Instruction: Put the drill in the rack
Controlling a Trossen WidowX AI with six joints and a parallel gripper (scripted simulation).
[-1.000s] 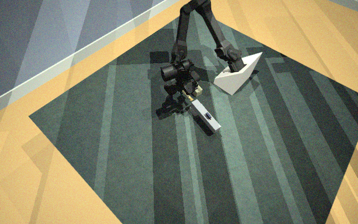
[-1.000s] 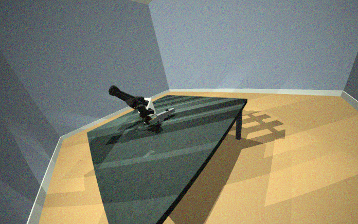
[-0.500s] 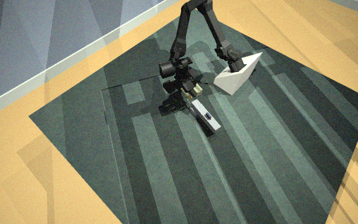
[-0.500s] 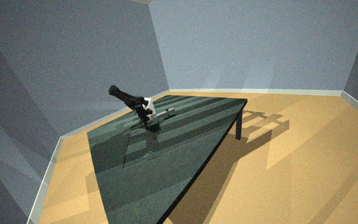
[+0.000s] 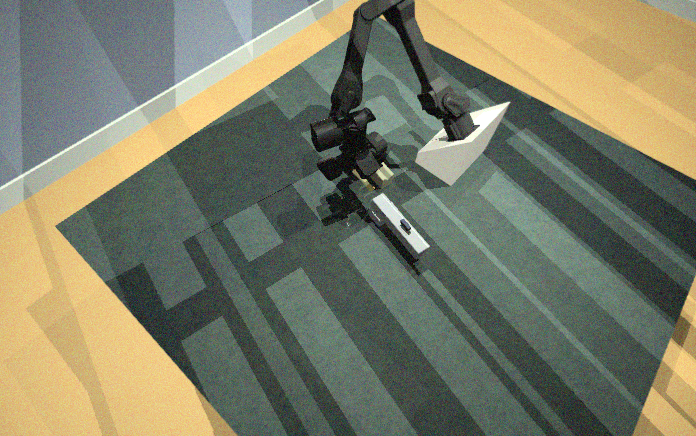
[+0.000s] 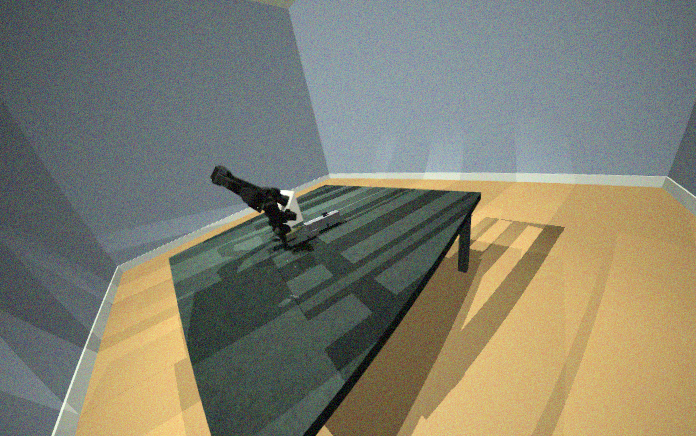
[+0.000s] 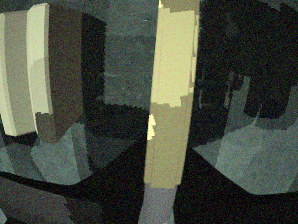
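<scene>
My gripper tip is now 40 mm to the right of the drill and 30 mm below it. Also, from my gripper tip: rack (70 mm behind, 40 mm to the left, 10 mm below); then dark blue key (220 mm to the left, 30 mm ahead, 20 mm above).
</scene>
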